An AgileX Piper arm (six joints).
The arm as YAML. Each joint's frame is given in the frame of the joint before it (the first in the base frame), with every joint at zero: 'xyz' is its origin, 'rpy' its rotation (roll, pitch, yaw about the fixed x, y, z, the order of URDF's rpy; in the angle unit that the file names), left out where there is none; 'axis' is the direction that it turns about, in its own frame. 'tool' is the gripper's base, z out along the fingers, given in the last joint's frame.
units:
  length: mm
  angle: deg
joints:
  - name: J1
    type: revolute
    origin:
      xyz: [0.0, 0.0, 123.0]
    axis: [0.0, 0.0, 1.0]
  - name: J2
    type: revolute
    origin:
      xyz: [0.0, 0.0, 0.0]
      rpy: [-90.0, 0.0, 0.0]
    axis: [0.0, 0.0, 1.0]
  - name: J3
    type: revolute
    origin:
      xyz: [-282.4, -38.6, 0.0]
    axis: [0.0, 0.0, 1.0]
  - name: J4
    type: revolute
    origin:
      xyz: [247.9, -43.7, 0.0]
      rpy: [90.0, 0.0, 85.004]
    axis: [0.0, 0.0, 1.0]
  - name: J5
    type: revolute
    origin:
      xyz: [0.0, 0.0, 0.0]
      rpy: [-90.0, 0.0, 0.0]
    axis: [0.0, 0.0, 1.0]
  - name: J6
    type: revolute
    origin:
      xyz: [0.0, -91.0, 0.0]
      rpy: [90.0, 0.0, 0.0]
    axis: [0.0, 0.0, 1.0]
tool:
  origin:
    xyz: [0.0, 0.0, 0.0]
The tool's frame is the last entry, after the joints.
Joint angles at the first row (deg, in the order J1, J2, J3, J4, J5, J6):
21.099, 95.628, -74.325, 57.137, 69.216, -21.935
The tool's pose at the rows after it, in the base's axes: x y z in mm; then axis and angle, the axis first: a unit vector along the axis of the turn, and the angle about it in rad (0 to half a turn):
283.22 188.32 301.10 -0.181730 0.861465 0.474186 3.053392
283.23 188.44 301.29 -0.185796 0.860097 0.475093 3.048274
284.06 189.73 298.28 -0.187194 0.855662 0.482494 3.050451
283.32 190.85 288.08 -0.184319 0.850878 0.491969 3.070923
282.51 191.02 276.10 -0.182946 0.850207 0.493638 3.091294
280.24 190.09 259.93 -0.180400 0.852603 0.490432 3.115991
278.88 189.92 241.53 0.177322 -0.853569 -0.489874 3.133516
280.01 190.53 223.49 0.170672 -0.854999 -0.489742 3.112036
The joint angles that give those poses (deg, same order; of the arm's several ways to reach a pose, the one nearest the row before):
21.100, 95.629, -74.325, 60.075, 69.215, -23.582
21.099, 95.628, -74.325, 60.227, 69.216, -24.200
21.099, 96.101, -73.931, 61.484, 69.216, -25.487
21.100, 96.852, -72.144, 63.381, 69.216, -27.468
21.100, 97.676, -70.332, 64.223, 69.019, -29.278
21.100, 98.557, -67.761, 64.640, 68.409, -31.343
21.099, 100.177, -65.455, 65.413, 68.130, -33.669
21.099, 102.244, -63.779, 66.511, 67.237, -35.966

